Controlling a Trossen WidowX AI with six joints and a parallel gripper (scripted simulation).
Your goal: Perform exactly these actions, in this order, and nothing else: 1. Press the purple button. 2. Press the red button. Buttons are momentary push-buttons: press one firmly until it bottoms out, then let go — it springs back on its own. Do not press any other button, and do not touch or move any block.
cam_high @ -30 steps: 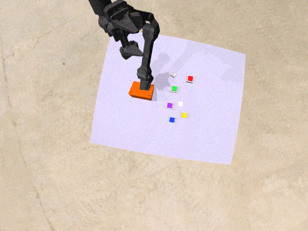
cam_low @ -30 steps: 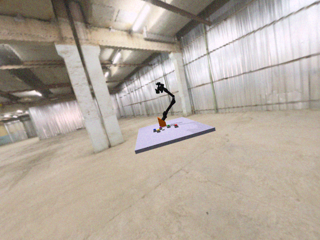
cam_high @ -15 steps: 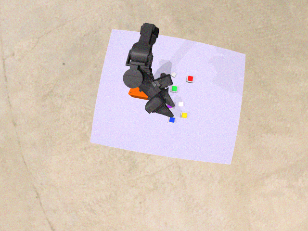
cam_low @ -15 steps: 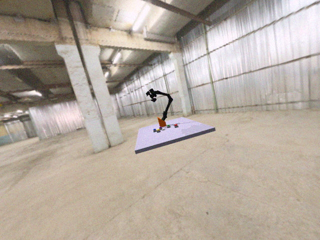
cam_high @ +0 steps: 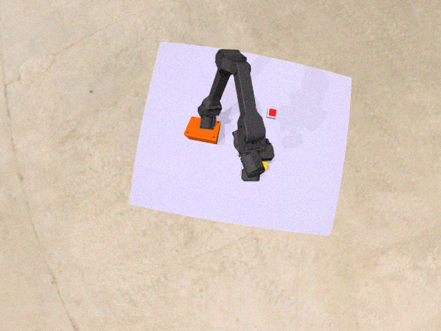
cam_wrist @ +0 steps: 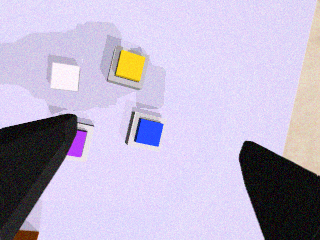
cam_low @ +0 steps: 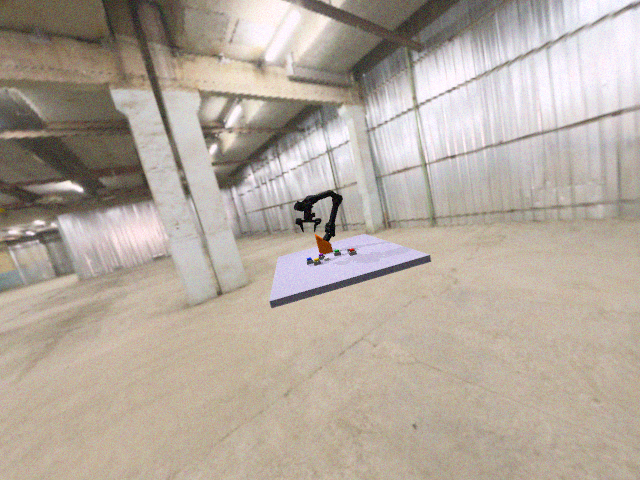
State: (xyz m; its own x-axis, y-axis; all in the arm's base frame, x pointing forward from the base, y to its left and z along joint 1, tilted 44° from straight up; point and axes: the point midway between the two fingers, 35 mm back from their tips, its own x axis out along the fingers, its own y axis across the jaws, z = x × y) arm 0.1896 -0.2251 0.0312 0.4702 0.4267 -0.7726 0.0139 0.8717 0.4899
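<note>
My gripper tip is now 40 mm past the purple button, 50 mm to the right of it and 200 mm above it. Round my gripper tip: blue button 10 mm behind, 50 mm to the right, 200 mm below; then yellow button 70 mm ahead, 10 mm to the right, 200 mm below; then green button 20 mm behind, 170 mm to the left, 200 mm below.
</note>
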